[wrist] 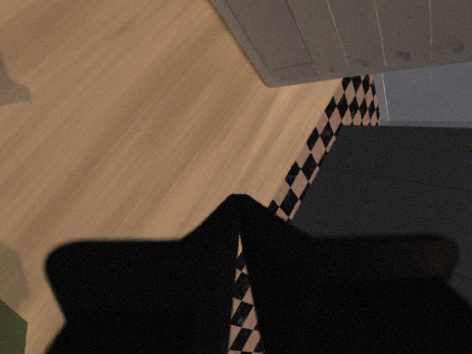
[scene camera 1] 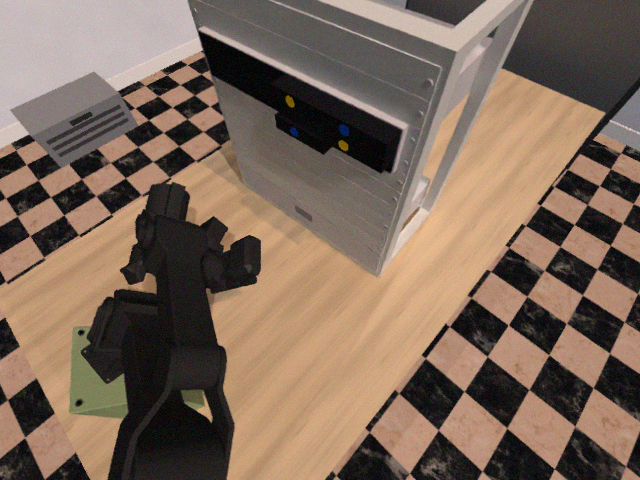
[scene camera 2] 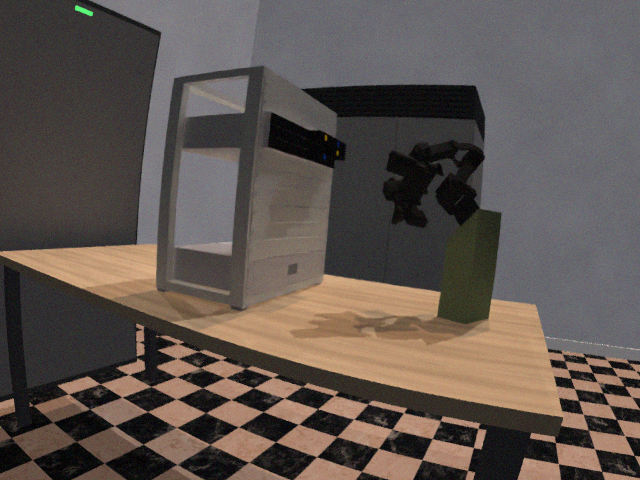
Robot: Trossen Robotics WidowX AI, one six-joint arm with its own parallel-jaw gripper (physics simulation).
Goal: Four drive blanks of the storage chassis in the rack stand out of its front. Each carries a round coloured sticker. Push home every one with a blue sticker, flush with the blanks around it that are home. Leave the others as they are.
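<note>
The black storage chassis [scene camera 1: 227, 64] [scene camera 2: 289, 136] sits high in the grey rack [scene camera 1: 330, 206] [scene camera 2: 253, 206]. Four stickered blanks stand out near its middle and right: upper left with a yellow sticker [scene camera 1: 289, 101] [scene camera 2: 325, 137], upper right with a blue sticker [scene camera 1: 344, 129] [scene camera 2: 338, 144], lower left with a blue sticker [scene camera 1: 294, 131] [scene camera 2: 324, 156], lower right with a yellow sticker [scene camera 1: 343, 145] [scene camera 2: 337, 152]. How far each stands out is hard to tell. My gripper [wrist: 238, 202] is shut and empty, away from the rack's front and touching no blank. Scene camera 1 does not clearly show its fingertips.
The rack stands on the wooden table [scene camera 1: 310, 330] [scene camera 2: 361, 356] [wrist: 125, 125]. The arm's green pedestal [scene camera 1: 95, 395] [scene camera 2: 470, 273] stands in front of the rack. A dark cabinet [scene camera 2: 361, 206] is behind the arm in scene camera 2. A grey vented box [scene camera 1: 77, 118] stands beyond the table.
</note>
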